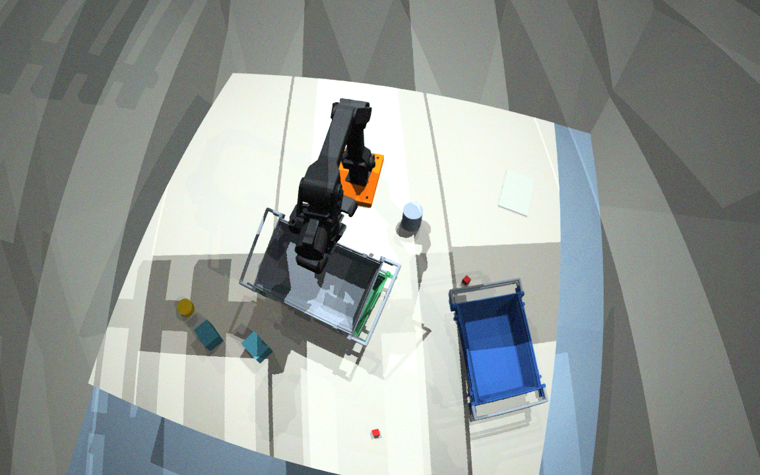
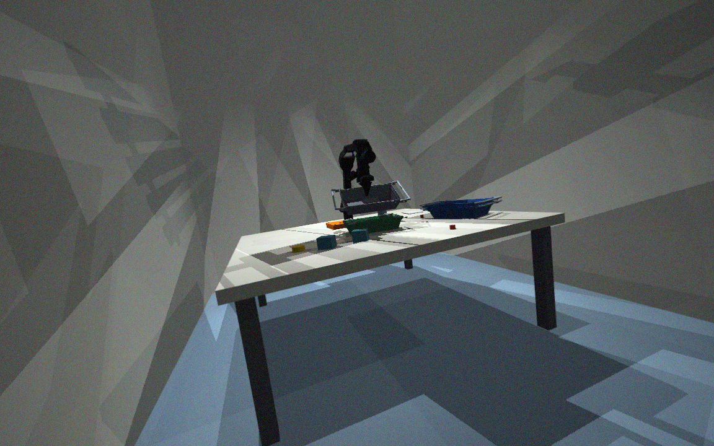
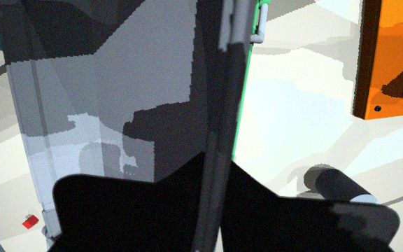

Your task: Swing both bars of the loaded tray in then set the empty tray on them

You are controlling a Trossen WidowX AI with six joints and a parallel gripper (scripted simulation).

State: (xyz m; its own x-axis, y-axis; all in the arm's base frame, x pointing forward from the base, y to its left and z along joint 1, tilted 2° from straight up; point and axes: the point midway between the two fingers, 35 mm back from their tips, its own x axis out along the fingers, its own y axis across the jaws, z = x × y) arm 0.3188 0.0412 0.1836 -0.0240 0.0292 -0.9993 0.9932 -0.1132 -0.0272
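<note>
My gripper tip is 80 mm short of the grey tray and 10 mm to the left of it. Also, from my gripper tip: white sheet (450 mm behind, 440 mm to the left, 170 mm below); then pale cylinder (220 mm behind, 140 mm to the left, 140 mm below); then yellow disc (380 mm to the right, 240 mm ahead, 160 mm below).
</note>
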